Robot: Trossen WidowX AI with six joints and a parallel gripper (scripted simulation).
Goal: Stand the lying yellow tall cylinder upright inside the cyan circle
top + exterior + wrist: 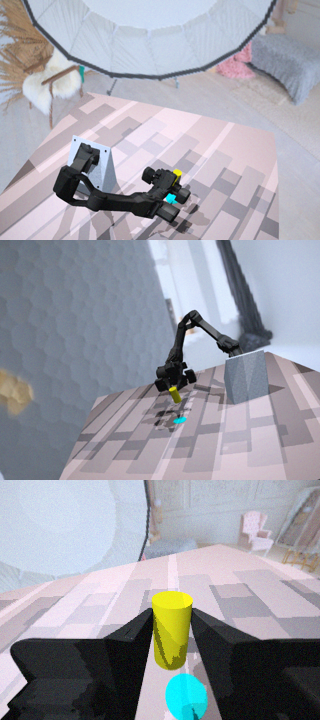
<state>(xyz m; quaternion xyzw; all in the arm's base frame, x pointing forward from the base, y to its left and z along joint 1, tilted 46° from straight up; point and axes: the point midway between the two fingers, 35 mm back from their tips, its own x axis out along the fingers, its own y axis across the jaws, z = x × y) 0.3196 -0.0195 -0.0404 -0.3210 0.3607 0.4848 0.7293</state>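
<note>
Now: gripper tip 20 mm to the left of the cyan circle and 150 mm above it. The rest, counted from my gripper tip: yellow cylinder (20 mm below).
</note>
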